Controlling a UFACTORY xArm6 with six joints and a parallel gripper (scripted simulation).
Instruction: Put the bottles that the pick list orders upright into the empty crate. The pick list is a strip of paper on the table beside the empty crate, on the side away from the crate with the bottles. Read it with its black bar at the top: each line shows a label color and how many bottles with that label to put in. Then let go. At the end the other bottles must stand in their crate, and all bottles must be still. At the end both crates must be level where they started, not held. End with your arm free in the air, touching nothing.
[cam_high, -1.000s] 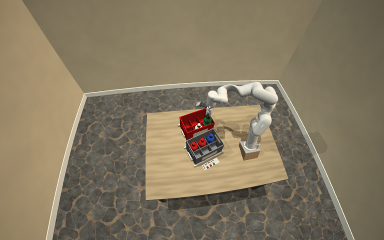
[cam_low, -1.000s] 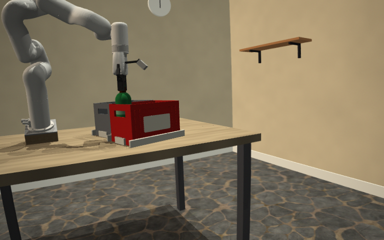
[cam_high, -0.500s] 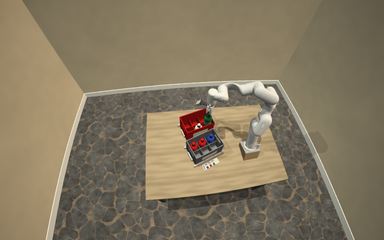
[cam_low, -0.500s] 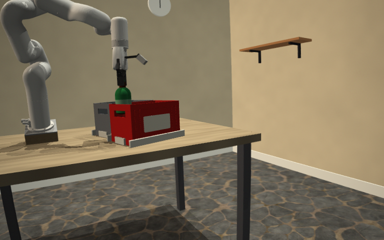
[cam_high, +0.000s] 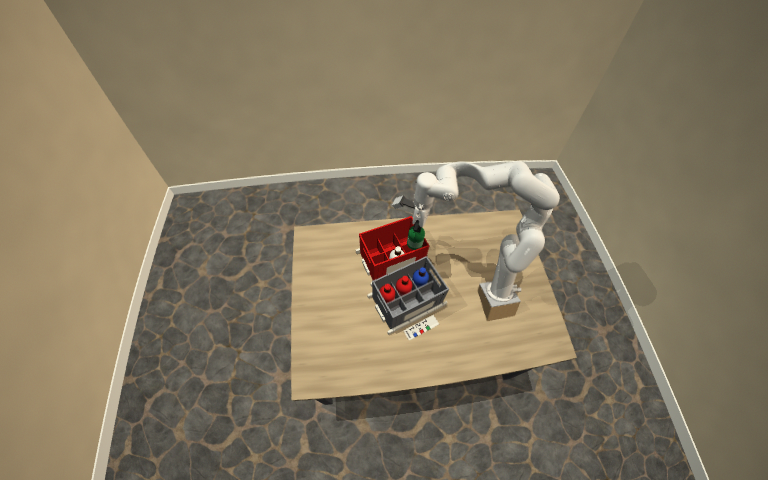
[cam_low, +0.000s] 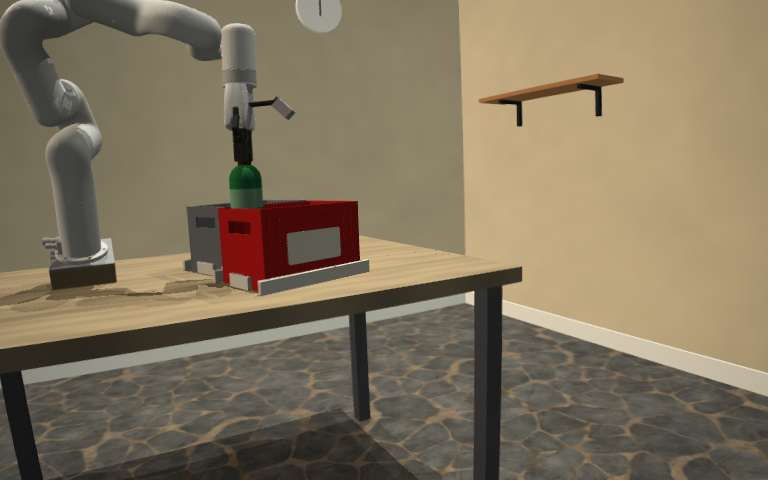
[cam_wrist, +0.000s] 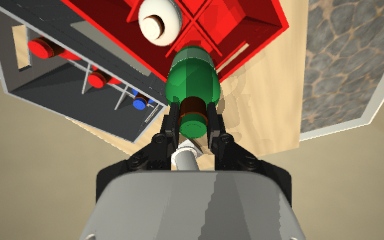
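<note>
Now: the green-label bottle 7 cm below my hand. The rest, counted from my hand: white-label bottle (8 cm ahead, 4 cm to the left, 21 cm below); red crate (10 cm ahead, 22 cm below); blue bottle (3 cm behind, 14 cm to the left, 21 cm below).
</note>
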